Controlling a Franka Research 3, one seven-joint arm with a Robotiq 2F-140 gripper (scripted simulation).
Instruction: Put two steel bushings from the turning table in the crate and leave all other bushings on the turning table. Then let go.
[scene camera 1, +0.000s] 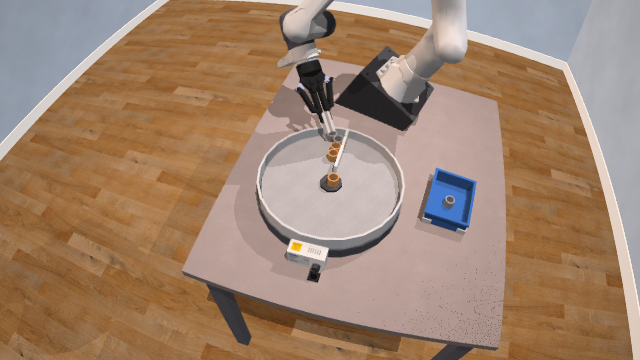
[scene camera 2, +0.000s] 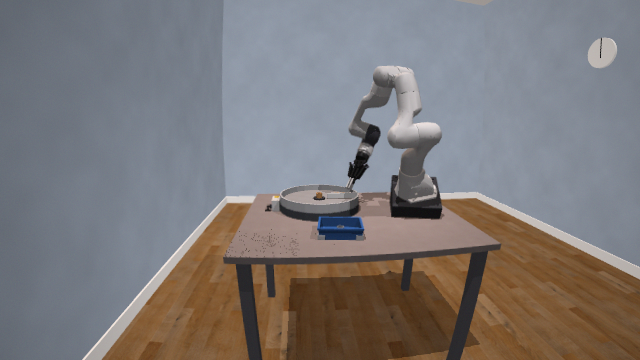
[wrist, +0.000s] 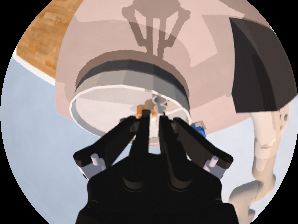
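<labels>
My gripper (scene camera 1: 330, 132) is 1.29 m from the lens, and there's a blue crate (scene camera 1: 457, 219) at 1.26 m from the lens.
</labels>
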